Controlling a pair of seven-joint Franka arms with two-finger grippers.
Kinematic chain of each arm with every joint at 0, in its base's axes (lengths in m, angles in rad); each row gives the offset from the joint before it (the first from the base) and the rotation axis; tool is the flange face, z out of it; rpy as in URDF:
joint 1: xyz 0 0 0.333 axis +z
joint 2: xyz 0 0 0 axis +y
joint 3: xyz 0 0 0.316 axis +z
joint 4: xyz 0.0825 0 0 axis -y
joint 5: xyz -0.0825 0 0.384 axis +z
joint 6: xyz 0 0 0 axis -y
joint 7: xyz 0.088 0 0 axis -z
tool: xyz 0 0 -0.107 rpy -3.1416 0 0
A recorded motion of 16 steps. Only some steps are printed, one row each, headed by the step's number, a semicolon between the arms.
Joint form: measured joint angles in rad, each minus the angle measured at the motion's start. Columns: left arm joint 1, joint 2, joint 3, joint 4, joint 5, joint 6, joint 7; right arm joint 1, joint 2, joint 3, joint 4, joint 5, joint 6, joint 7.
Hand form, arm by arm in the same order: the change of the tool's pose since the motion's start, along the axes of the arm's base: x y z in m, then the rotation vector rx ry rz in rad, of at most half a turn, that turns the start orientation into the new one. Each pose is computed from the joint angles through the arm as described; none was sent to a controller.
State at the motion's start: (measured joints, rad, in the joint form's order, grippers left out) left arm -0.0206 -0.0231 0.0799 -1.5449 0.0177 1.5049 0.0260; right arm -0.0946 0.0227 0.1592 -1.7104 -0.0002 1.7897 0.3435
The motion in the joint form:
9: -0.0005 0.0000 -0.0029 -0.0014 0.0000 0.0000 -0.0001; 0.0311 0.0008 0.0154 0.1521 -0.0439 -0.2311 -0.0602
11: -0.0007 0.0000 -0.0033 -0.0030 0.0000 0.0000 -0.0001; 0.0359 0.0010 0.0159 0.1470 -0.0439 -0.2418 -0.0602
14: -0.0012 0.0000 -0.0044 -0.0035 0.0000 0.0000 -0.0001; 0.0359 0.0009 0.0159 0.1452 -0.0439 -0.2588 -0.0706
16: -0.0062 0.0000 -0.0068 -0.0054 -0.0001 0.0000 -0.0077; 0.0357 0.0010 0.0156 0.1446 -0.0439 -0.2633 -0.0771
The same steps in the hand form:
9: 0.0001 -0.0019 -0.0006 0.0000 0.0014 -0.0033; -0.0173 0.0199 0.0518 -0.0514 0.0766 0.1056
11: 0.0001 -0.0022 -0.0014 -0.0001 0.0030 -0.0039; -0.0188 0.0227 0.0484 -0.0525 0.0925 0.1109
14: 0.0002 -0.0031 -0.0016 -0.0001 0.0035 -0.0055; -0.0208 0.0224 0.0462 -0.0536 0.1113 0.1210
16: 0.0004 -0.0071 -0.0025 -0.0001 0.0053 -0.0053; -0.0212 0.0220 0.0455 -0.0539 0.1166 0.1269

